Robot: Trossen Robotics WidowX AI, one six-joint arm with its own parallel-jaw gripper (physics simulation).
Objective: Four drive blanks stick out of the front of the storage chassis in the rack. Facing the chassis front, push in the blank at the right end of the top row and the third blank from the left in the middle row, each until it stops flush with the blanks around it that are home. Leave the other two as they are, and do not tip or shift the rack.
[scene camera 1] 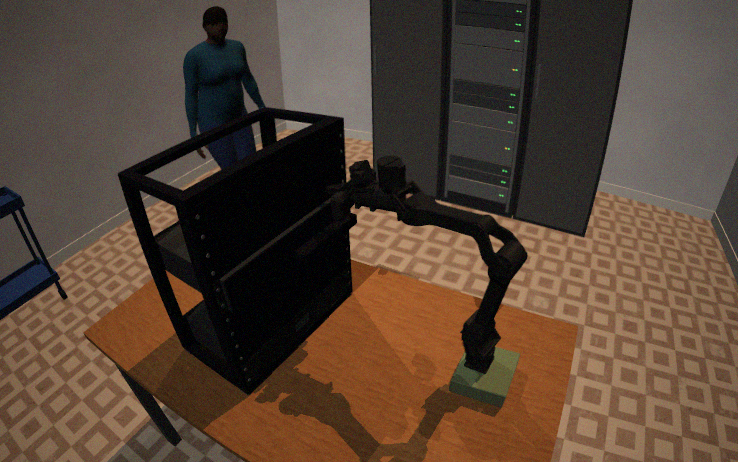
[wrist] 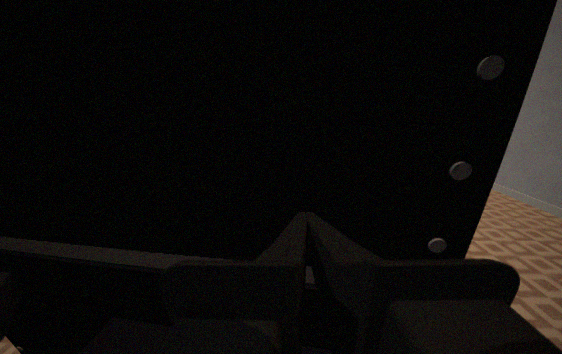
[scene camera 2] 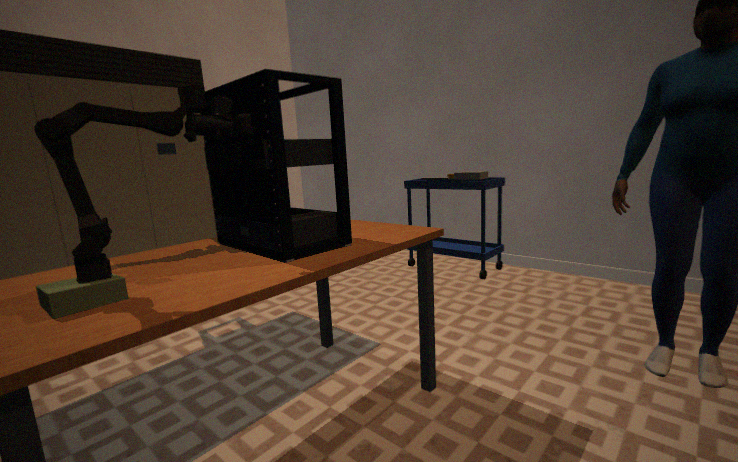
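Seen in the pictures: gripper, fingertip midpoint: point(scene camera 1: 325, 188) point(wrist: 304, 219) point(scene camera 2: 255, 129); arm's base, link origin: point(scene camera 1: 479, 361) point(scene camera 2: 93, 279).
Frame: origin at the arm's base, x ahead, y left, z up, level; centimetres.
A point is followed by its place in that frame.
Note:
The black rack point(scene camera 1: 154, 258) @(x 72.4, y 39.7, z 30.2 cm) point(scene camera 2: 338, 141) @(x 74.4, y -9.9, z 32.4 cm) stands upright on the table. The storage chassis point(scene camera 1: 261, 294) @(x 47.3, y 26.5, z 21.9 cm) is a very dark front in its lower part, with a paler top edge that also crosses the wrist view. A faint block point(scene camera 1: 308, 247) @(x 44.3, y 11.5, z 27.6 cm) shows on the chassis front. The single blanks and how far they stick out are too dark to tell. My gripper point(scene camera 1: 333, 200) @(x 48.0, y -1.1, z 37.1 cm) point(wrist: 304, 219) @(x 48.0, y -1.1, z 37.1 cm) is shut and empty, its tips together at the right end of the chassis's top edge. Whether they touch is unclear. The gripper hides the chassis front below and behind it in the wrist view.
Round screw heads point(wrist: 460, 170) @(x 48.1, y -8.5, z 40.3 cm) line the rack's right rail, close right of the gripper. The arm stands on a green block point(scene camera 1: 506, 375) @(x -8.4, y 1.2, z 0.1 cm) point(scene camera 2: 87, 296) @(x -2.6, y -6.8, z -2.2 cm) on the wooden table point(scene camera 1: 348, 354) @(x 34.2, y 11.9, z -5.4 cm) point(scene camera 2: 381, 231) @(x 101.8, y -1.0, z -5.4 cm). A person point(scene camera 1: 217, 81) point(scene camera 2: 691, 136) and a blue cart point(scene camera 2: 454, 183) are beyond the table.

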